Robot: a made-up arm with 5 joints.
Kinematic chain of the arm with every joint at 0, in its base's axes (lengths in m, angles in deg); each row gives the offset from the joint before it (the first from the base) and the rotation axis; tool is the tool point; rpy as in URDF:
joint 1: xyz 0 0 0.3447 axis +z
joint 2: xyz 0 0 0 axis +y
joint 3: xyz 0.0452 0 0.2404 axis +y
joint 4: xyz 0.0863 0 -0.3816 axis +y
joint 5: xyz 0.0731 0 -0.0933 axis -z
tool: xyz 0 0 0 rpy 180 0 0
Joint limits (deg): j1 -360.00..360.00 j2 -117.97..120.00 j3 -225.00..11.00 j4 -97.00..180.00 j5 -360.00..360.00
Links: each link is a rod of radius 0.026 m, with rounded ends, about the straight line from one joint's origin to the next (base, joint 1, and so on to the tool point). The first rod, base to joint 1, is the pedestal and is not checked.
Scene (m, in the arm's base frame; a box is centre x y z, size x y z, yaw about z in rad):
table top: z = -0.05
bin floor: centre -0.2 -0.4 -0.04 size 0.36 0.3 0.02 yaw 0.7
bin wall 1: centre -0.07 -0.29 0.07 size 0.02 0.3 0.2 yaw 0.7
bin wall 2: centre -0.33 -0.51 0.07 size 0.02 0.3 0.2 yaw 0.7
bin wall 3: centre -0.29 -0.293 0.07 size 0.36 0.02 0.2 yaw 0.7
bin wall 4: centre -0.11 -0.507 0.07 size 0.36 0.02 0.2 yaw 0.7
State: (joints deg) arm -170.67 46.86 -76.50 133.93 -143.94
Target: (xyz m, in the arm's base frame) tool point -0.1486 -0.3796 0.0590
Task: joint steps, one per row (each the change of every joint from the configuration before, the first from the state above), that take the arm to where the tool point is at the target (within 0.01 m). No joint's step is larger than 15 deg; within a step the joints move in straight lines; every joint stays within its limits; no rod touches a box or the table.
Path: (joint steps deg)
1: 8.52 -12.44 -6.50 -8.41 -12.06
2: 8.51 -12.44 -6.51 -8.42 -12.07
3: 8.52 -12.44 -6.50 -8.41 -12.06
4: 8.52 -12.44 -6.51 -8.42 -12.06
5: 5.04 12.81 2.24 3.65 9.65
6: 5.05 12.80 2.25 3.65 9.65
7: 5.04 12.80 2.24 3.66 9.65
8: 5.05 12.81 2.24 3.65 9.65
9: 5.04 12.80 2.25 3.65 9.65

